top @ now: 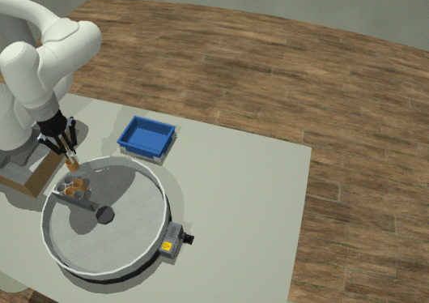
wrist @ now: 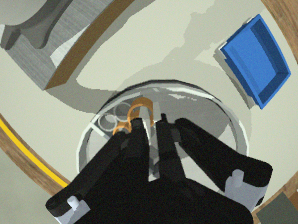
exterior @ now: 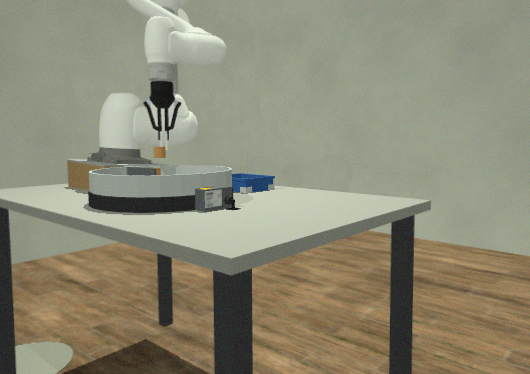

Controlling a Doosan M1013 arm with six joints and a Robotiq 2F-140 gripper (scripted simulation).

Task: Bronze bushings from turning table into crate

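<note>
Right now my hand is 15 cm short of the crate, 24 cm to the right of it and 16 cm above it. Also, from my hand: turning table 14 cm ahead, 12 cm to the right, 13 cm below.
</note>
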